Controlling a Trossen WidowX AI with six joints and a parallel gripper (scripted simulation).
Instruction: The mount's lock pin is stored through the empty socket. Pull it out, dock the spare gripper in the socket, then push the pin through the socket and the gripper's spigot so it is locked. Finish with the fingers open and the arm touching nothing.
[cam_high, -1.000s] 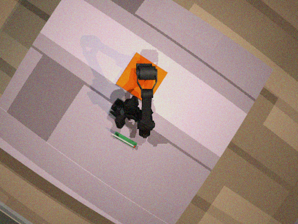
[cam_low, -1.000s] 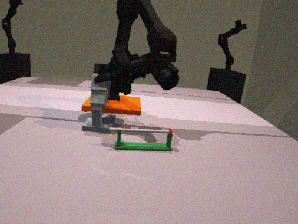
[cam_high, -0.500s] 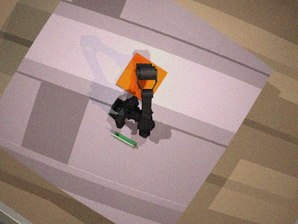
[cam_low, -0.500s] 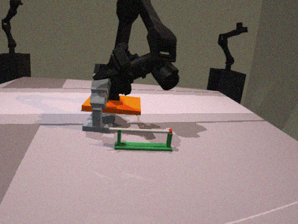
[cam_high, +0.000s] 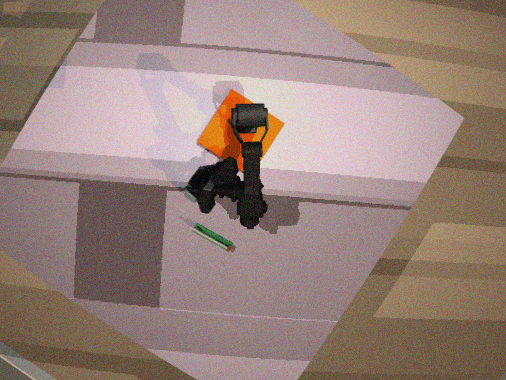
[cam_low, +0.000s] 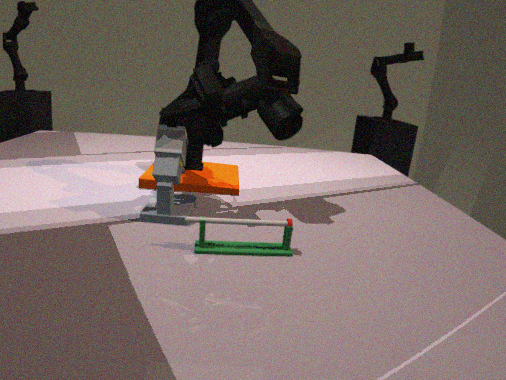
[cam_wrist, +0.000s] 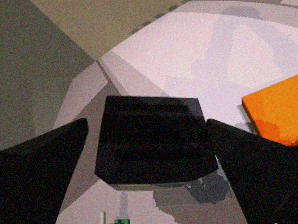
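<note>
My gripper tip is 2 cm short of the spare gripper, 2 cm to the right of it and 2 cm above it. Round my gripper tip: green rack 15 cm ahead, 14 cm to the left, 12 cm below; grey mount 4 cm ahead, 2 cm to the left, 9 cm below.
</note>
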